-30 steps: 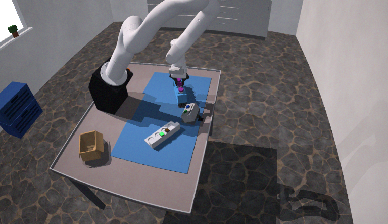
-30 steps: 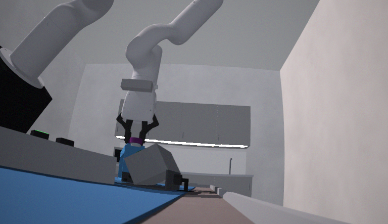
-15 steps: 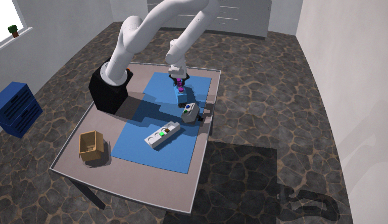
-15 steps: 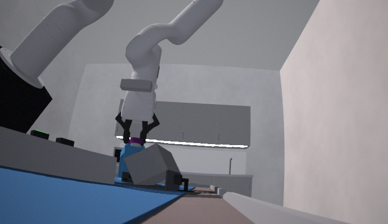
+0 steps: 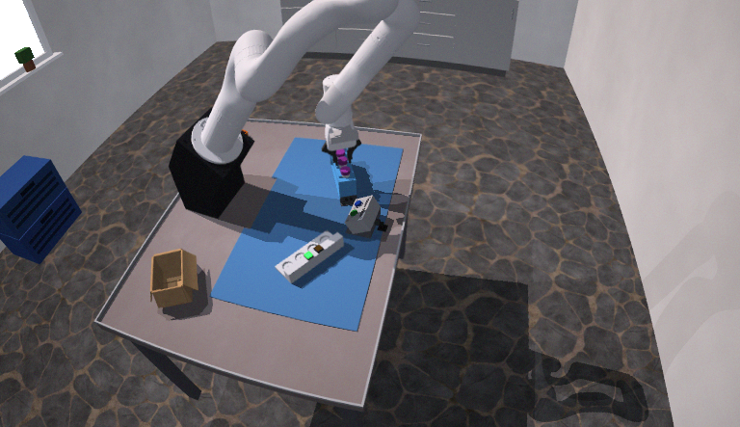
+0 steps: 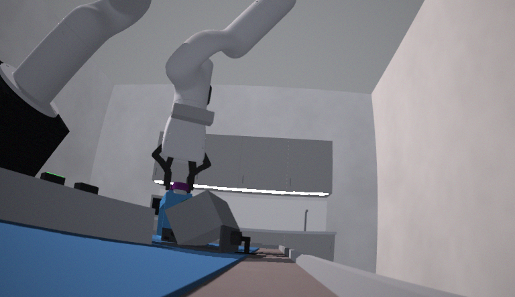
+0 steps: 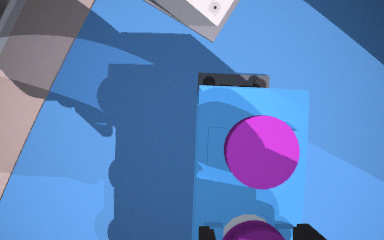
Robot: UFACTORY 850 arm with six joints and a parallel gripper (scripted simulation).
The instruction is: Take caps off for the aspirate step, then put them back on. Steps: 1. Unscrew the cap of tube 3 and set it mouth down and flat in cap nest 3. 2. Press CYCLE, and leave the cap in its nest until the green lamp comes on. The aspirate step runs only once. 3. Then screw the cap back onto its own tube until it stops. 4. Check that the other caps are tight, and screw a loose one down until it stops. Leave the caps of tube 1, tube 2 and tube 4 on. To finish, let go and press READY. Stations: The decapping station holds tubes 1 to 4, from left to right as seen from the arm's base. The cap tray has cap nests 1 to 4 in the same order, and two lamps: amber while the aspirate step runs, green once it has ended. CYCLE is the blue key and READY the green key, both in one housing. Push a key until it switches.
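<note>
Right now my hand is 1 cm above the magenta cap. Round my hand: grey key housing 17 cm to the right, 11 cm ahead, 8 cm below; blue key 14 cm to the right, 9 cm ahead, 6 cm below; green key 19 cm to the right, 9 cm ahead, 6 cm below.
</note>
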